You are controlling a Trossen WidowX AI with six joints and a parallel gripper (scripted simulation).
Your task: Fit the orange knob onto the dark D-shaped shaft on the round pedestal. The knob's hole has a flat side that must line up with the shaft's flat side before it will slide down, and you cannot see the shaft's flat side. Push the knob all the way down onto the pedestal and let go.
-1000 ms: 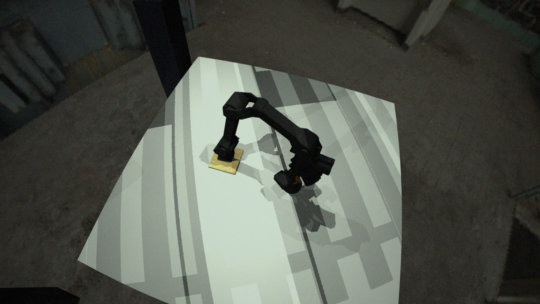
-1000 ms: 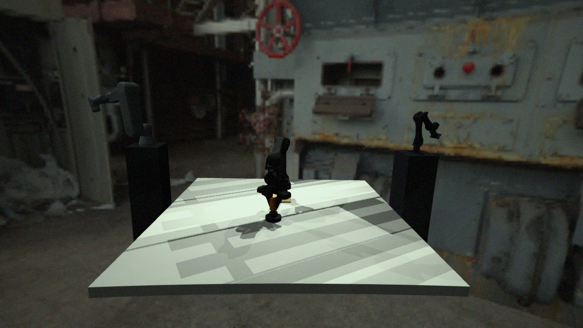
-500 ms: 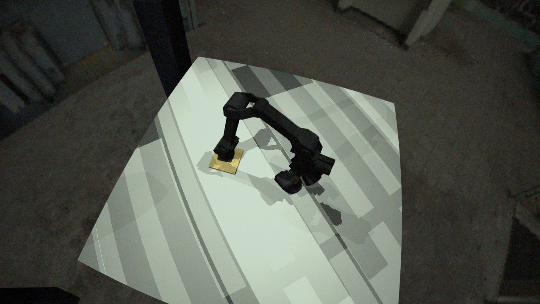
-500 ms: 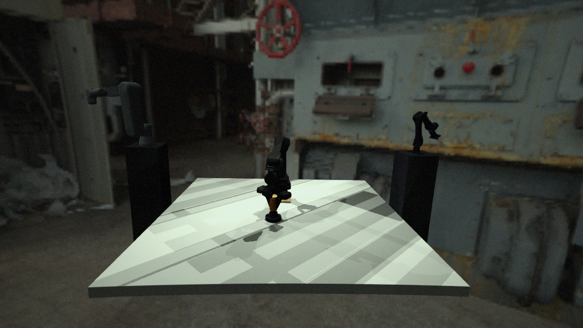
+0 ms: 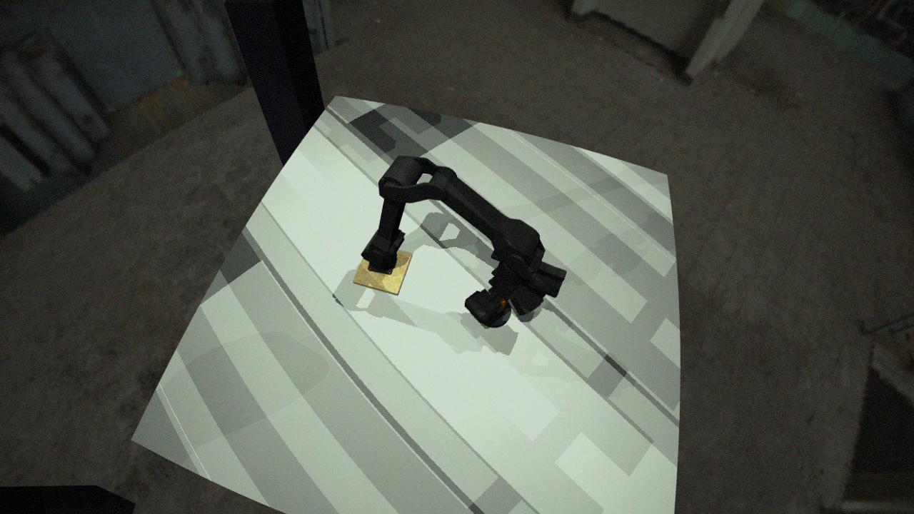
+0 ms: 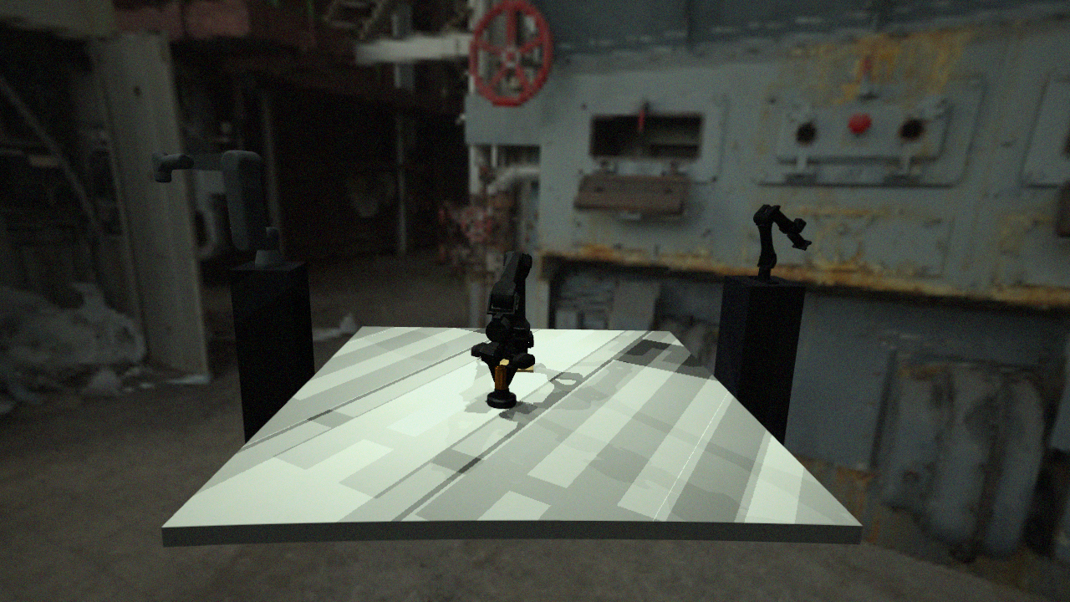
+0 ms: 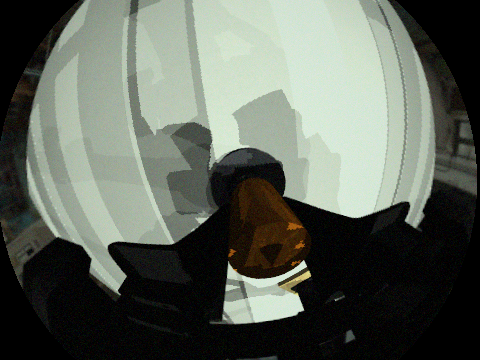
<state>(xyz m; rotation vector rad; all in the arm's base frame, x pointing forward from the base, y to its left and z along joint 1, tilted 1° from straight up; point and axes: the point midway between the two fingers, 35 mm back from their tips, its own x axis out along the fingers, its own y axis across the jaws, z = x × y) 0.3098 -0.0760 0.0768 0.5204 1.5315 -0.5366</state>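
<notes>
Now: the orange knob 2 cm above my gripper tip. Round my gripper tip: round pedestal: 3 cm below.
</notes>
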